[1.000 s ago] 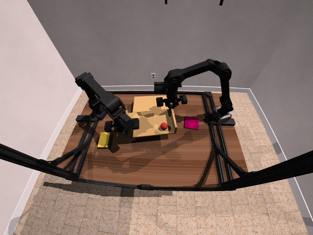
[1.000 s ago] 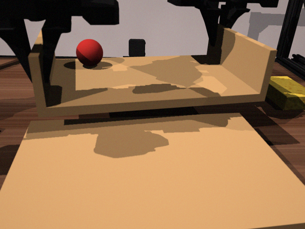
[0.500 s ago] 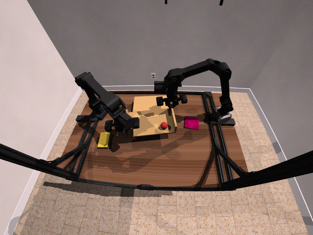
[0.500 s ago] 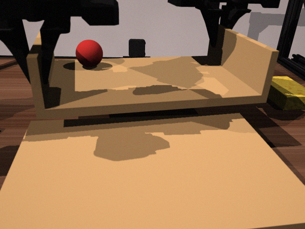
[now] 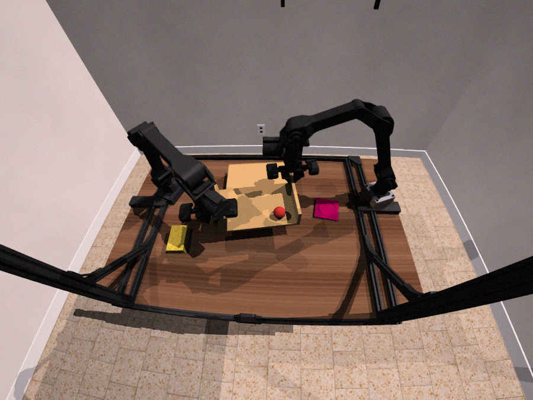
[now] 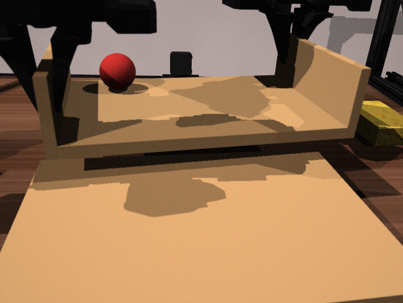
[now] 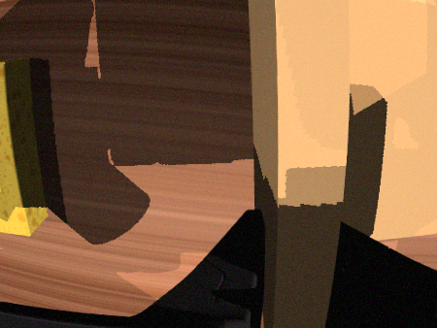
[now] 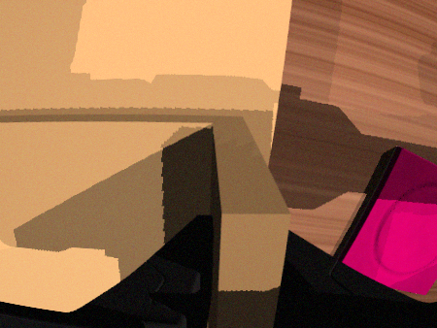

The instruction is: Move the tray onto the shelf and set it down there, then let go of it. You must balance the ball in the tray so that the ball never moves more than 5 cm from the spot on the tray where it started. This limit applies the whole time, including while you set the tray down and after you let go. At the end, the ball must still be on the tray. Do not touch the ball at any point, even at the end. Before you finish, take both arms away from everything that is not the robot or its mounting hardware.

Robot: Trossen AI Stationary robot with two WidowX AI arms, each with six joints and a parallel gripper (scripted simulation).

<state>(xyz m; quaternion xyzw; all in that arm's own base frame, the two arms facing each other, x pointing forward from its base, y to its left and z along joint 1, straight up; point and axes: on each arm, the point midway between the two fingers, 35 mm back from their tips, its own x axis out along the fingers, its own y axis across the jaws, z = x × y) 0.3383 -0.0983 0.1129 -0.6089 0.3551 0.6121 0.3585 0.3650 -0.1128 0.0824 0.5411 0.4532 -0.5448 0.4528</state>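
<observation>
Now: right hand 13 cm past the red ball, 4 cm to the right of it and 4 cm above it. Round my right hand: tan tray (13 cm to the left, 9 cm behind, 5 cm below); yellow sponge (44 cm to the left, 22 cm behind, 13 cm below); magenta square object (16 cm to the right, 15 cm below, 4 cm behind).
</observation>
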